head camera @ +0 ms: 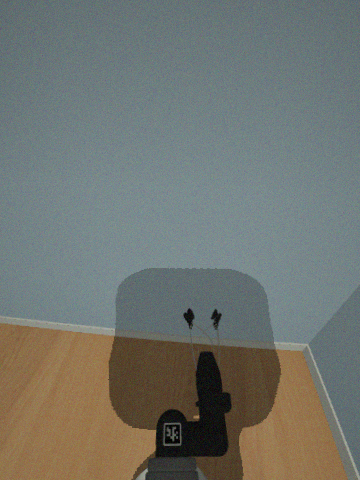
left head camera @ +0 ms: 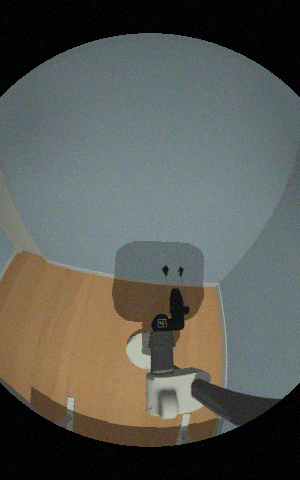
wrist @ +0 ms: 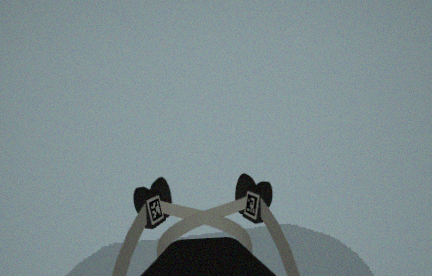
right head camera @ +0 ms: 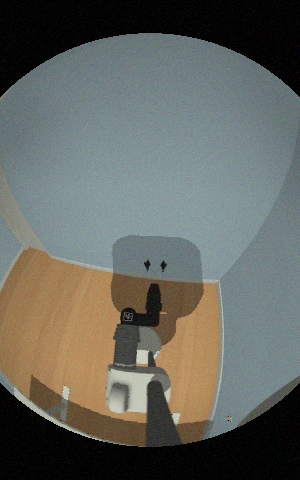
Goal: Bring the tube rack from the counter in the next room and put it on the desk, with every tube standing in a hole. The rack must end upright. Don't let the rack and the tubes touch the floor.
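Seen in the pictures: gripper, fingertip midpoint: (head camera: pixel 201 309) (left head camera: pixel 172 265) (wrist: pixel 203 191) (right head camera: pixel 155 260); robot's base at its link origin: (left head camera: pixel 146 349) (right head camera: pixel 140 343).
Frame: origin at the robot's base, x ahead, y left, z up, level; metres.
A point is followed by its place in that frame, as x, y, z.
Observation:
My gripper (head camera: pixel 202 318) (left head camera: pixel 173 270) {0.482, -0.092, 0.946} (right head camera: pixel 155 265) {0.482, -0.092, 0.946} (wrist: pixel 203 191) {0.482, -0.092, 0.946} is open, with bare space between its two dark fingertips. It points at a plain blue wall and is seen from above in the head views. The tube rack, the tubes and the counter do not show in these views. Two pale feet of a table or desk, one at the left (left head camera: pixel 70 406) (right head camera: pixel 65 397) and one nearer the middle (left head camera: pixel 185 425), stand on the floor at the bottom of the side head views; its top cannot be made out.
The blue wall (head camera: pixel 180 150) {0.859, -0.018, 1.337} (left head camera: pixel 150 150) {0.866, 0.060, 1.450} (right head camera: pixel 150 150) {0.856, -0.046, 1.420} (wrist: pixel 215 90) {0.848, -0.134, 1.092} stands ahead, with a white skirting board along the wooden floor (head camera: pixel 60 390) {0.519, 0.714, -0.028}. Another wall (head camera: pixel 345 360) {0.540, -0.972, 0.345} (left head camera: pixel 260 340) {-0.118, -0.912, 0.615} (right head camera: pixel 260 340) {-0.087, -0.915, 0.668} meets it in a corner at the right. A pale door frame (left head camera: pixel 20 230) {1.125, 2.043, 0.564} (right head camera: pixel 22 225) {1.130, 2.096, 0.627} is at the left.

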